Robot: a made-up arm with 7 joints. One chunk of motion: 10 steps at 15 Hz.
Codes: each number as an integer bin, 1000 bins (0 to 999) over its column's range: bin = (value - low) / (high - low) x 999, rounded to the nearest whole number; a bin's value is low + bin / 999 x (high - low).
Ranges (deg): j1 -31..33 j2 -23..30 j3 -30..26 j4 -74..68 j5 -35..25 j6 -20..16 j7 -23..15
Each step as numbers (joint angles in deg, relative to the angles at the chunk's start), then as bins.
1 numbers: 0.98 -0.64 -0.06 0.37 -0.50 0.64 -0.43
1 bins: 499 421 534 523 574 573 593
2 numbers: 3.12 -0.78 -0.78 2.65 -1.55 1.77 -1.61
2 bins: 533 419 521 539 557 604 562
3 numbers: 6.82 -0.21 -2.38 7.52 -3.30 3.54 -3.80
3 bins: 590 430 493 574 528 653 505
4 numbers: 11.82 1.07 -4.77 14.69 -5.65 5.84 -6.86
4 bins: 668 454 450 624 489 717 424
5 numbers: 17.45 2.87 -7.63 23.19 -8.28 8.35 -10.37
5 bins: 756 488 399 684 445 787 332
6 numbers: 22.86 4.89 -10.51 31.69 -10.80 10.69 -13.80
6 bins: 841 526 348 744 403 852 242
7 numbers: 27.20 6.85 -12.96 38.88 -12.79 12.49 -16.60
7 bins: 908 563 304 794 370 902 168
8 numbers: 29.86 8.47 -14.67 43.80 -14.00 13.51 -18.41
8 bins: 950 593 273 829 350 930 121
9 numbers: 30.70 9.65 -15.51 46.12 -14.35 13.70 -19.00
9 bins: 963 615 258 845 344 935 105
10 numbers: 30.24 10.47 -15.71 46.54 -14.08 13.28 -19.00
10 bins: 956 631 255 848 348 924 105
